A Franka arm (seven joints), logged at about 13 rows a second.
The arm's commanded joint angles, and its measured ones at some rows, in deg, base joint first. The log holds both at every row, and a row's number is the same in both.
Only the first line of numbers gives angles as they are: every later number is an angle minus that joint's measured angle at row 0.
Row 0, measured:
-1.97 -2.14 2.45 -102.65 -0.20 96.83 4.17
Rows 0 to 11, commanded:
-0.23 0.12 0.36 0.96 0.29 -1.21 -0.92
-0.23 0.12 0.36 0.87 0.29 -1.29 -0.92
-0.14 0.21 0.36 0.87 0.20 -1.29 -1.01
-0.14 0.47 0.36 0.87 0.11 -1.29 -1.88
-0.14 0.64 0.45 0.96 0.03 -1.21 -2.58
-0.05 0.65 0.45 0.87 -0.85 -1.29 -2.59
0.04 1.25 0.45 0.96 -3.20 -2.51 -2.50
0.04 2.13 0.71 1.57 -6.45 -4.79 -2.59
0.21 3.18 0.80 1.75 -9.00 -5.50 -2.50
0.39 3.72 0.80 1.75 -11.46 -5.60 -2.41
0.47 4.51 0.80 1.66 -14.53 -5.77 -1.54
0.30 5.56 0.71 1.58 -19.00 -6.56 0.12
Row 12, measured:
0.27 3.35 0.54 0.08 -13.42 -4.51 -1.53
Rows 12 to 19, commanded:
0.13 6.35 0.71 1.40 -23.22 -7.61 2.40
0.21 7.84 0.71 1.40 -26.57 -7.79 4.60
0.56 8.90 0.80 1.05 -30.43 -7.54 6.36
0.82 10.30 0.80 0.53 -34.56 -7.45 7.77
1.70 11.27 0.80 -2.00 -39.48 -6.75 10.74
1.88 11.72 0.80 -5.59 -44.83 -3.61 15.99
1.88 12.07 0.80 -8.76 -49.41 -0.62 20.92
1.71 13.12 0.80 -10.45 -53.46 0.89 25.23
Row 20, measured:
1.53 12.93 0.62 -5.83 -46.79 -2.03 17.89
